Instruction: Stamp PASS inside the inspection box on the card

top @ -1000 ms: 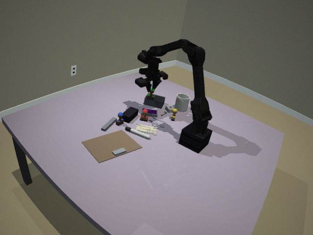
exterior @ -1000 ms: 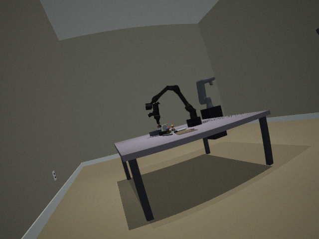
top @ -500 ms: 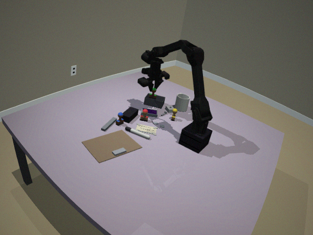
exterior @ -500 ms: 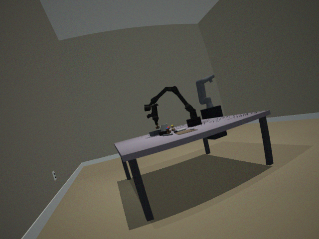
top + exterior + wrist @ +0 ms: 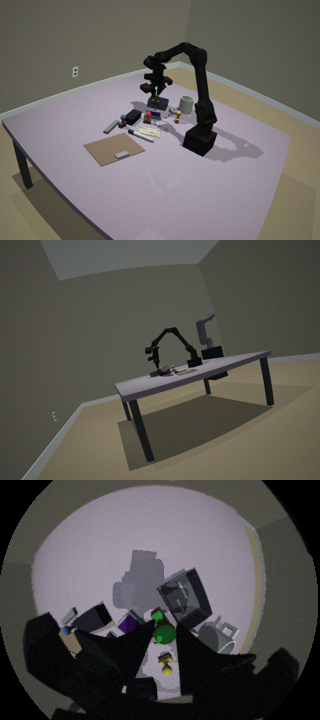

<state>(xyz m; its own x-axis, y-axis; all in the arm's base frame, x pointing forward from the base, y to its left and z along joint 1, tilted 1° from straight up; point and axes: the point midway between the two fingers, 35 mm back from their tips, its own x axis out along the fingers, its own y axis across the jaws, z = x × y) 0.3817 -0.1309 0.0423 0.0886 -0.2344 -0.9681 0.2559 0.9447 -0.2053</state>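
The green stamp lies 2 cm below my gripper tip and 1 cm behind it. Also, from my gripper tip: red-knobbed stamp 15 cm to the left, 7 cm behind, 6 cm below; dark tray 7 cm below, 6 cm to the right, 1 cm ahead; purple ink pad 8 cm below, 7 cm to the left, 5 cm behind.
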